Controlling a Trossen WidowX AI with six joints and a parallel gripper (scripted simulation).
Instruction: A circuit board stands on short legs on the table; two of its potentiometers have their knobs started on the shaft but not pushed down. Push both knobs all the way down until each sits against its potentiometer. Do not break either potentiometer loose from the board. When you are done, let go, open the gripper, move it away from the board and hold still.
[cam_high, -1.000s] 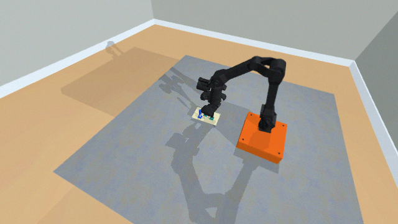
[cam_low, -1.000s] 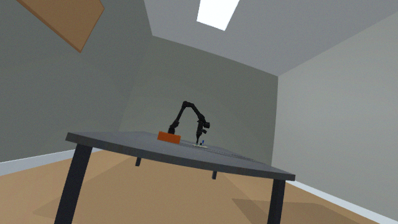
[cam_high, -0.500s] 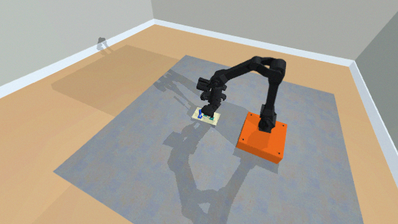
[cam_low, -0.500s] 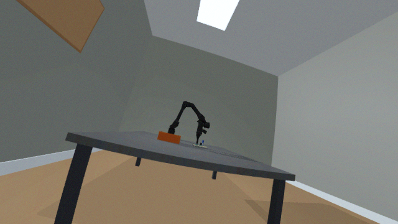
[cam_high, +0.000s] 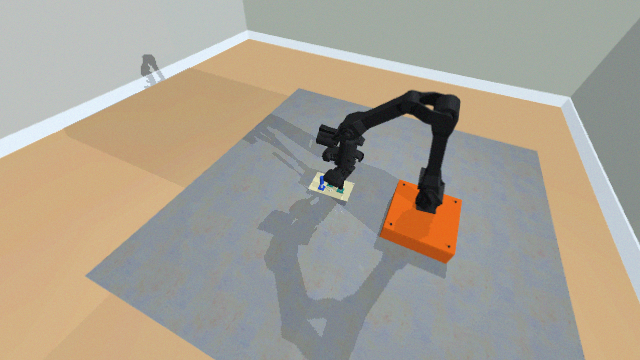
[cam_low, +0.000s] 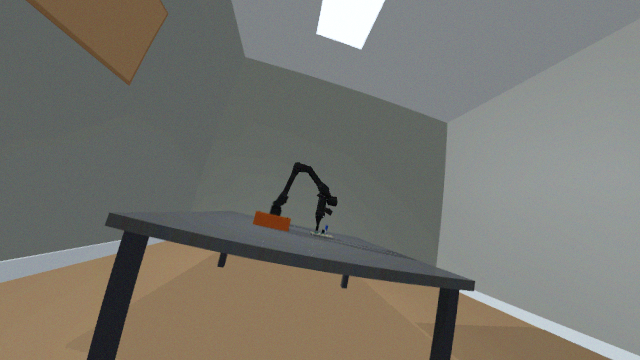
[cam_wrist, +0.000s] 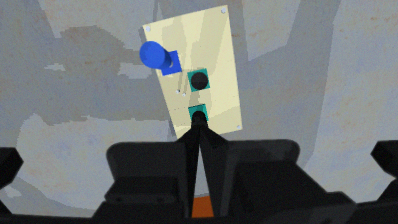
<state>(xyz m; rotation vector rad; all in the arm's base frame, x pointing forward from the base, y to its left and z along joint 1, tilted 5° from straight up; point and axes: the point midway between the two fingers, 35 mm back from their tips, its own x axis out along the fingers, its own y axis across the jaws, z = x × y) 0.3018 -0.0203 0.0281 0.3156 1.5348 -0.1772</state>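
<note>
Right now the black knob is 1 cm below my gripper tip. The rest, counted from my gripper tip: blue knob: 7 cm ahead, 1 cm to the left.
</note>
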